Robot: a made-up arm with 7 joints. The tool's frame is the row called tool.
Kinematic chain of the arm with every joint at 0, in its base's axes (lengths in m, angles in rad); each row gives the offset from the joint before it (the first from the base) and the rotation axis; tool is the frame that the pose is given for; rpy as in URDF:
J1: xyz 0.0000 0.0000 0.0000 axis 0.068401 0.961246 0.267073
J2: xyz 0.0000 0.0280 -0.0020 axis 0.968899 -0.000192 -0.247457
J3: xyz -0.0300 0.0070 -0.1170 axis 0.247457 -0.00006 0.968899
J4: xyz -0.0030 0.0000 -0.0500 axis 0.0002 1 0.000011
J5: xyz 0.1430 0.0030 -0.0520 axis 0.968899 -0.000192 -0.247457
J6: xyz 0.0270 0.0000 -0.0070 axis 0.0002 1 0.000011
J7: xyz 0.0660 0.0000 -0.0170 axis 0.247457 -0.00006 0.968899
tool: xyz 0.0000 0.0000 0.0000 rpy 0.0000 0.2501 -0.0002
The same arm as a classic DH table. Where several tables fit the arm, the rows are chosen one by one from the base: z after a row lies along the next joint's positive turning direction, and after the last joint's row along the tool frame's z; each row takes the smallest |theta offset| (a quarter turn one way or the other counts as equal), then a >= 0, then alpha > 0; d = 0 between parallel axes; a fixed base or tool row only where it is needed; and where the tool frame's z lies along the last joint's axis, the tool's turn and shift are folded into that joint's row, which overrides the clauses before.
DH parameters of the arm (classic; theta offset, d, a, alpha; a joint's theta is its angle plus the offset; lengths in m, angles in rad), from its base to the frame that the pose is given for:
base (fixed): -0.071 0 0 -1.3004
J1: -1.3111 0.0264 -0.0096 -1.5708
J2: 1.2915 0.0004 -0.007 1.5708
J3: 1.5708 -0.17 0.0095 -1.5708
J4: 1.5708 0.003 0.015 1.5708
J5: 0 0.1793 0.0001 -1.5708
J6: -1.5708 0 0.0682 1.5708
J7: 0 -0.0001 0 0

